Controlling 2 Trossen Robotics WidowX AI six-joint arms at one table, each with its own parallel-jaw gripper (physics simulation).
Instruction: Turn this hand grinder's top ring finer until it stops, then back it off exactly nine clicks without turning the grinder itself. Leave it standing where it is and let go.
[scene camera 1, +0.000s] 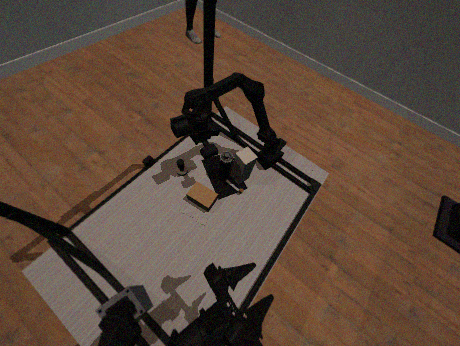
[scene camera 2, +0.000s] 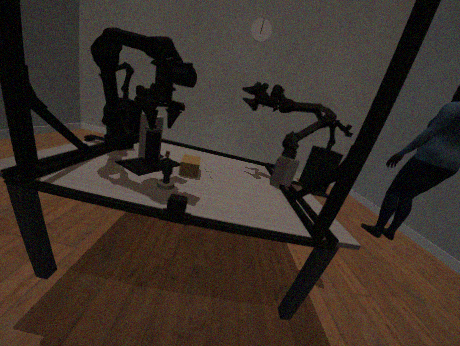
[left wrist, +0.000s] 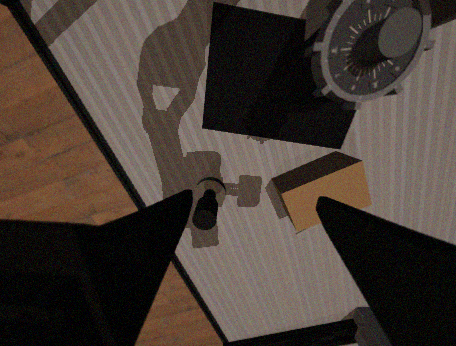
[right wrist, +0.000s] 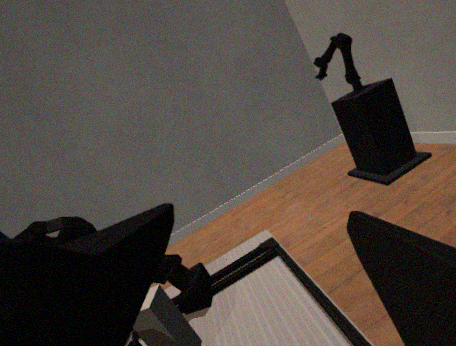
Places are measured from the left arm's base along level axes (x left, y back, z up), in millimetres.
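Pixels of known places: left gripper, fingertip midpoint: (scene camera 1: 201, 151) (scene camera 2: 160, 128) (left wrist: 253, 199); right gripper, fingertip midpoint: (scene camera 1: 264, 279) (scene camera 2: 242, 93) (right wrist: 261, 216); left arm's base, link origin: (scene camera 1: 270, 152) (scene camera 2: 119, 133) (right wrist: 189, 282); right arm's base, link origin: (scene camera 1: 121, 311) (scene camera 2: 287, 161).
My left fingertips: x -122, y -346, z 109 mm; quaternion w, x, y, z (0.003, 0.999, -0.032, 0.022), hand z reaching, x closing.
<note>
For each thing: its top centre in the pictures, then the offset to it from my left fingertips. "spot": a spot on its surface instead.
- hand grinder, top centre: (left wrist: 399, 33) (scene camera 1: 227, 154) (scene camera 2: 154, 124) dz -4, dx +70, dy +89 mm
- black mat, top centre: (left wrist: 285, 86) (scene camera 2: 151, 163) (scene camera 1: 224, 173) dz -179, dx +73, dy +89 mm
- notched top ring, surface spot: (left wrist: 325, 65) spot: dz -19, dx +44, dy +80 mm
- tall grey box, top centre: (right wrist: 141, 300) (scene camera 1: 246, 155) (scene camera 2: 152, 115) dz +21, dx +128, dy +151 mm
- tan block, top centre: (left wrist: 326, 199) (scene camera 2: 191, 159) (scene camera 1: 202, 194) dz -122, dx +132, dy -75 mm
- small dark upright tool, top centre: (left wrist: 204, 220) (scene camera 2: 168, 162) (scene camera 1: 180, 161) dz -91, dx -54, dy -85 mm
The hand grinder (scene camera 1: 226, 158) (scene camera 2: 153, 144) stands upright, dark-bodied, on a black mat (left wrist: 250, 85). The left wrist view shows its marked dial and notched top ring (left wrist: 325, 65) at the upper right. A round grey tip stands over the dial. My left gripper (scene camera 2: 162, 123) (left wrist: 253, 199) is open and empty, pointing down above the table. In the left wrist view the ring lies outside its fingers; contact with the grinder cannot be judged in scene camera 2. My right gripper (scene camera 1: 263, 280) (scene camera 2: 245, 95) (right wrist: 261, 216) is open and empty, raised far from the grinder.
A tall grey box (scene camera 1: 244, 167) stands close beside the grinder. A tan block (scene camera 1: 201, 196) (scene camera 2: 190, 166) (left wrist: 325, 197) and a small dark upright tool (scene camera 1: 181, 166) (scene camera 2: 166, 176) (left wrist: 205, 212) stand nearby. A black frame rail (scene camera 2: 240, 227) edges the table.
</note>
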